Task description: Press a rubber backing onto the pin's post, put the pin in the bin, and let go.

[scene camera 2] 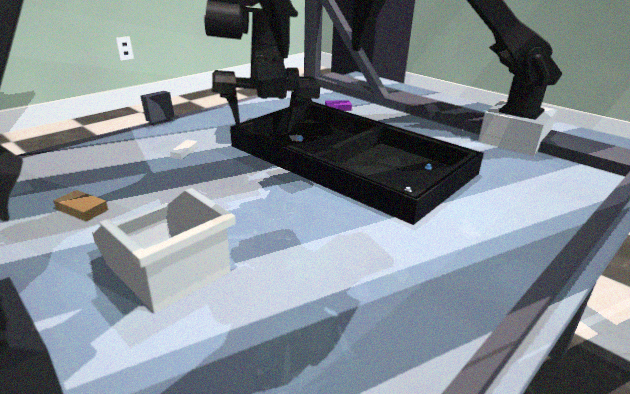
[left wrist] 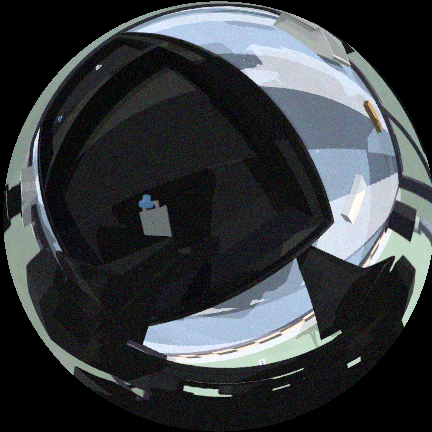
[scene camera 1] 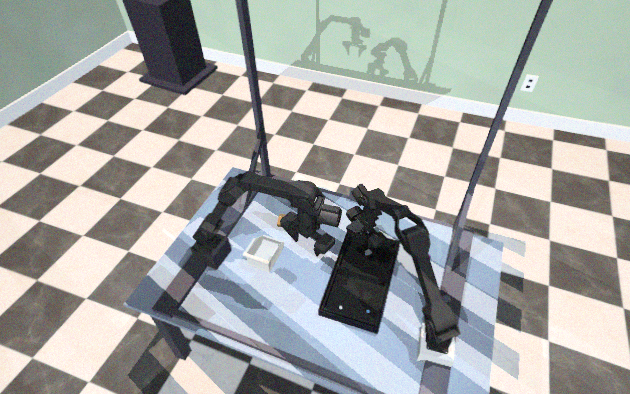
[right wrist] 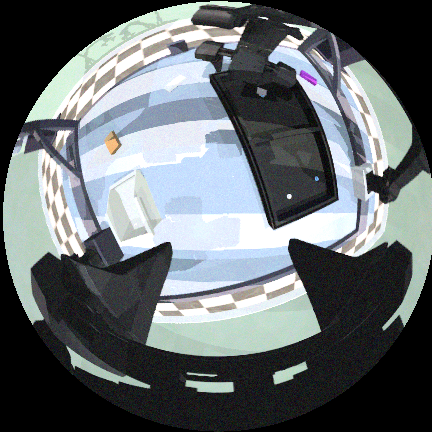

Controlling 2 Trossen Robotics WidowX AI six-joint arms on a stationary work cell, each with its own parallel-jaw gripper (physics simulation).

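Places are measured from the left arm's base along level axes (x back, y right, z up), in centimetres.
Where they show: left gripper, fingertip midpoint: [scene camera 2: 263, 131] [left wrist: 238, 247] [scene camera 1: 362, 238]; right gripper, fingertip midpoint: [scene camera 2: 321, 54] [scene camera 1: 307, 248] [right wrist: 232, 247]; left arm's base, origin of the base link: [scene camera 2: 521, 111] [scene camera 1: 437, 341] [right wrist: 369, 181]; right arm's base, origin of the base link: [scene camera 1: 209, 243] [right wrist: 94, 256].
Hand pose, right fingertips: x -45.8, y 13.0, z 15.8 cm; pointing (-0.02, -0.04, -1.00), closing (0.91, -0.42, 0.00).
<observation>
Each offset is from my right fingertips to the centre of the thing.
The pin, a small grey plate @[dz -21.1, dx +19.1, dy +18.7 cm] [scene camera 1: 368, 252] [scene camera 2: 298, 138] [left wrist: 156, 221] [right wrist: 261, 92], lies in the far compartment of the black tray @[dz -19.8, dx +18.4, dy +6.6 cm] [scene camera 2: 325, 167]. A blue piece @[dz -20.7, dx +18.2, dy +17.3 cm] [left wrist: 146, 202] shows at its edge; whether it is seated on the post I cannot tell. A blue backing @[dz -20.8, dx +23.1, dy -5.9 cm] [scene camera 1: 368, 311] [scene camera 2: 428, 166] [right wrist: 316, 178] and a white backing @[dz -20.8, dx +13.7, dy -6.9 cm] [scene camera 1: 341, 307] [scene camera 2: 408, 189] [right wrist: 289, 196] lie in the near compartment. The off-white bin @[dz -18.2, dx -19.3, dy +6.9 cm] [scene camera 1: 264, 267] [scene camera 2: 190, 275] stands apart from the tray. My left gripper [scene camera 2: 264, 127] is open above the pin's compartment. My right gripper [scene camera 1: 307, 246] [right wrist: 232, 247] is open and empty, raised between bin and tray.
An orange block @[dz -20.9, dx -18.6, dy +25.5 cm] [scene camera 2: 80, 205] [left wrist: 372, 116] [right wrist: 113, 143] lies behind the bin. A white block @[dz -21.1, dx +2.2, dy +30.1 cm] [scene camera 2: 184, 149] [left wrist: 354, 199] [right wrist: 175, 82] lies beyond the tray's left side in scene camera 2. A purple block @[dz -21.0, dx +39.2, dy +23.1 cm] [scene camera 2: 338, 105] [right wrist: 308, 77] lies behind the tray.
</observation>
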